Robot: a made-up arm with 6 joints.
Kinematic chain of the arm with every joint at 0, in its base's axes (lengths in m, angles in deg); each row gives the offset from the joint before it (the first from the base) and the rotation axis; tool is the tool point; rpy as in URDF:
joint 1: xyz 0 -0.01 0.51 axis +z
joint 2: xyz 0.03 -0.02 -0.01 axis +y
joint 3: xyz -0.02 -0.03 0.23 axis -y
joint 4: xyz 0 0.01 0.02 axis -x
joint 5: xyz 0.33 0 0.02 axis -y
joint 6: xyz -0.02 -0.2 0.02 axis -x
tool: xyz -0.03 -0.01 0.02 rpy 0 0 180
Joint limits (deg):
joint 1: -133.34..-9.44
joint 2: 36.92..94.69
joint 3: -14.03..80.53
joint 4: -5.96..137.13
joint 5: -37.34..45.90
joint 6: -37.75..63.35
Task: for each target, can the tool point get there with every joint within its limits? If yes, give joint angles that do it. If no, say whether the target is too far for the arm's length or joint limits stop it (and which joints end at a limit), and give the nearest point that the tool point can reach.
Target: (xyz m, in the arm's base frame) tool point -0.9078 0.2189 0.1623
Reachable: no: too far | nearest point -0.4815 -0.1318 0.2273 | short by 0.556 m
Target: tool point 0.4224 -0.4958 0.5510
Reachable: yes | joints -43.52 85.65 47.73 66.82 -18.43 -20.16
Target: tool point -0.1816 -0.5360 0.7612
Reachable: yes | joints -98.17 55.83 34.43 62.93 17.28 -23.34
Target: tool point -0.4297 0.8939 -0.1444
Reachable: no: too far | nearest point -0.3086 0.0410 0.2411 | short by 0.944 m
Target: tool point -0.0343 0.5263 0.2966
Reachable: no: joint limits stop it (at a limit: joint 1, joint 2, joint 3, joint 4, joint 5) | nearest point 0.2724 0.1106 0.1716 | short by 0.531 m
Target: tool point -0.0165 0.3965 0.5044
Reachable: no: joint limits stop it (at a limit: joint 1, joint 2, joint 3, joint 4) | nearest point 0.2730 0.1025 0.1825 | short by 0.523 m
